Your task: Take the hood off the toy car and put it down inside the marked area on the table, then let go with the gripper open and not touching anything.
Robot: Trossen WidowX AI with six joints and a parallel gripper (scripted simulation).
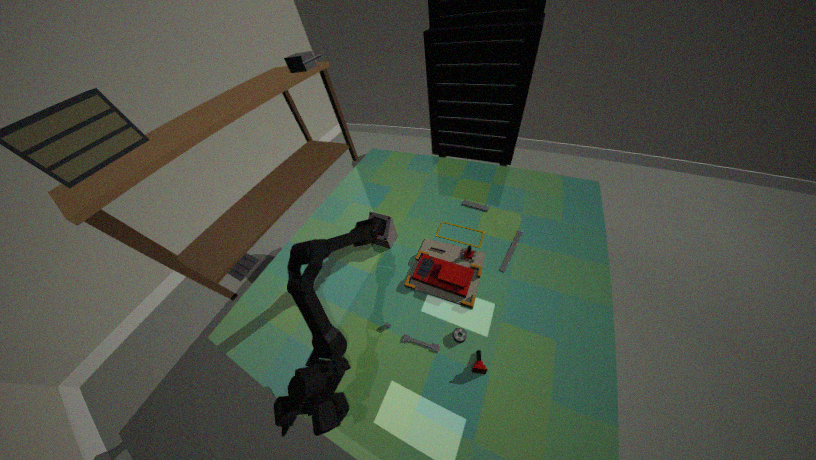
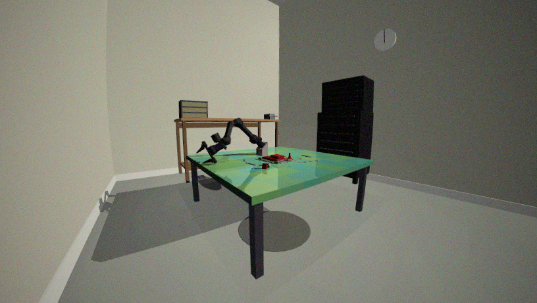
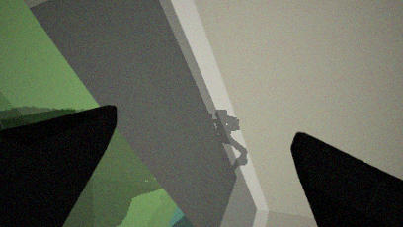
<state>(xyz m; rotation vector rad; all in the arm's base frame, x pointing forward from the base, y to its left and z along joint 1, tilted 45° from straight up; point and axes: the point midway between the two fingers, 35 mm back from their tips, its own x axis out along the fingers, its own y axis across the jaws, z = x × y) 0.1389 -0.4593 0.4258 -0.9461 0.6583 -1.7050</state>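
The red hood lies 21 cm ahead of my gripper tip, 59 cm to the left of it and 1 cm below it.
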